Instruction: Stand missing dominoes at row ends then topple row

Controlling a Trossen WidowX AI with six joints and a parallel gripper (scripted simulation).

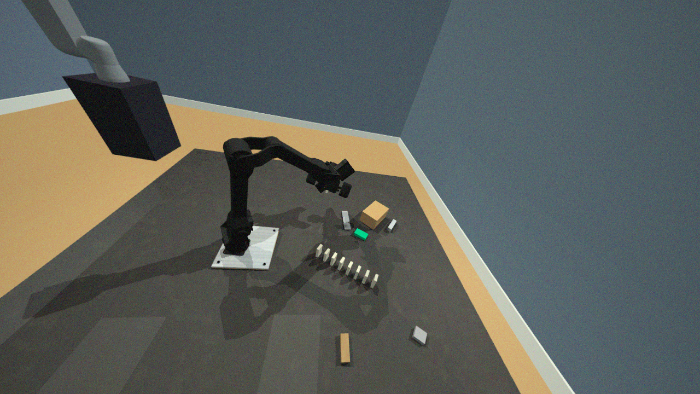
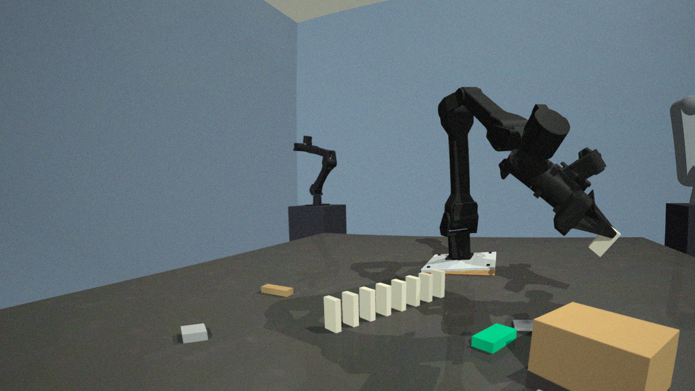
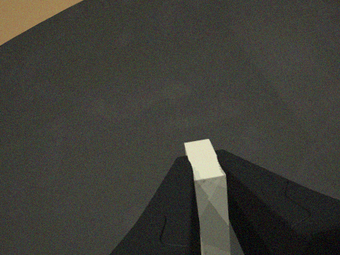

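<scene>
Right now my gripper tip is 11 cm above the flat grey strip, 10 cm to the left of it and 10 cm short of it. The rest, counted from my gripper tip: green block 18 cm to the right, 17 cm ahead, 11 cm below; tan box 23 cm ahead, 9 cm below, 6 cm to the right; tan bar 58 cm to the right, 11 cm below, 10 cm ahead.
</scene>
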